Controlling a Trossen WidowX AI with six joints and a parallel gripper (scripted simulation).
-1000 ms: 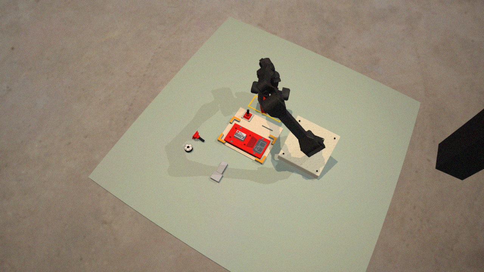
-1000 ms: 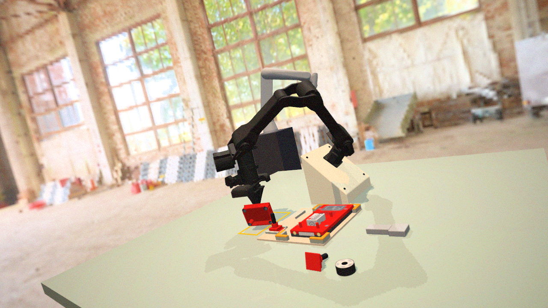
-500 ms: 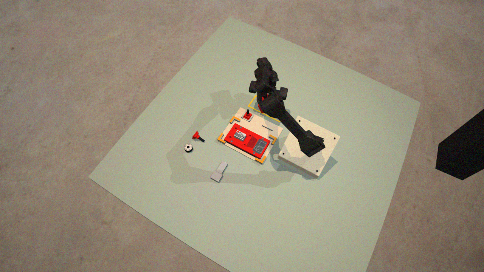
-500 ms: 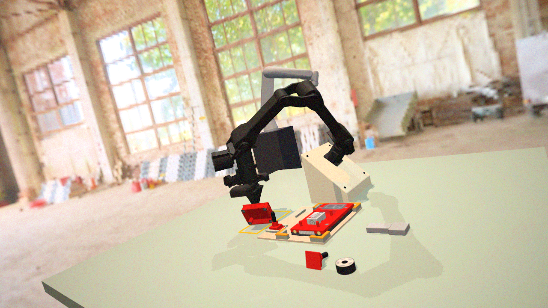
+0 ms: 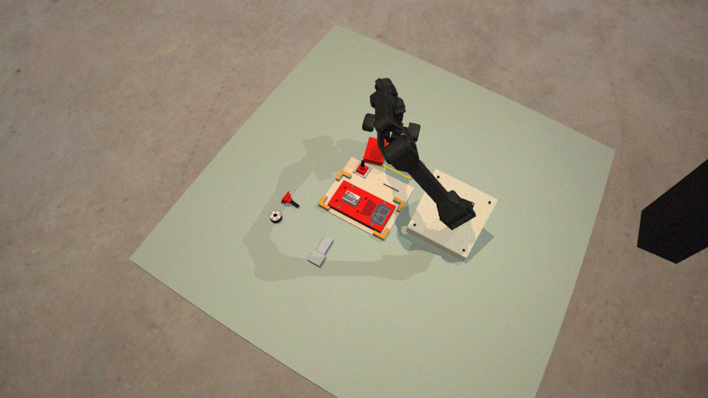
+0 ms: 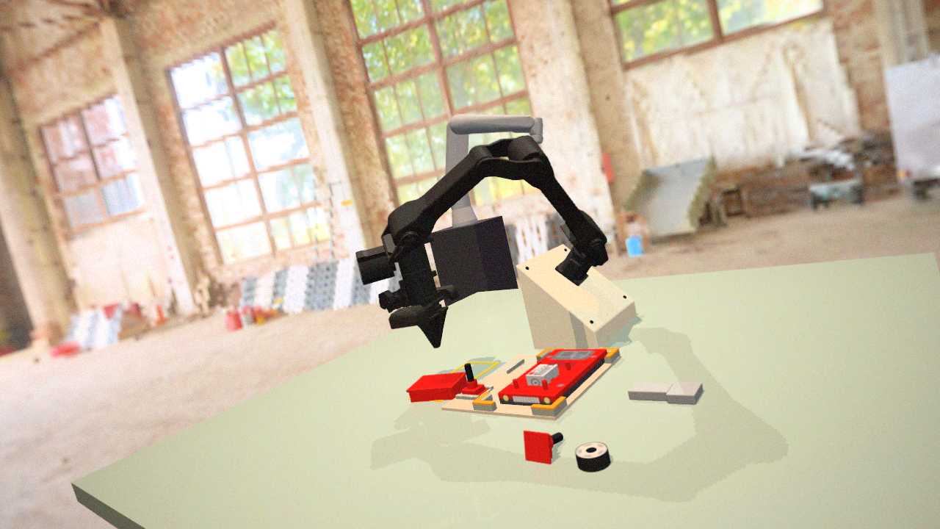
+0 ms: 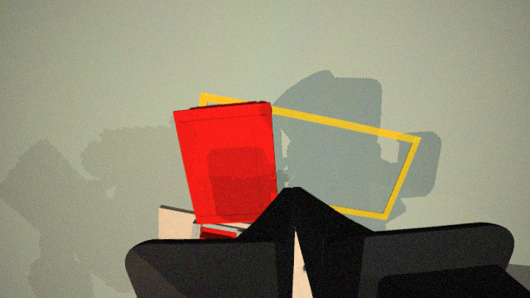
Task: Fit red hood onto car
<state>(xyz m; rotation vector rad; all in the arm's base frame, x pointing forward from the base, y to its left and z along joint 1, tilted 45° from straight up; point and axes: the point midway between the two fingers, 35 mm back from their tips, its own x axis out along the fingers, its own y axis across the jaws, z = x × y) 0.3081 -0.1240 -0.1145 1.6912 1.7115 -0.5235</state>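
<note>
Right now my gripper tip is 6 cm above the red hood, 4 cm short of it and 1 cm to the right of it. The rest, counted from my gripper tip: grey engine block 24 cm to the left, 5 cm below, 3 cm ahead; then wheel 39 cm to the left, 23 cm ahead, 7 cm below; then black pin 10 cm to the left, 5 cm ahead, 4 cm below.
</note>
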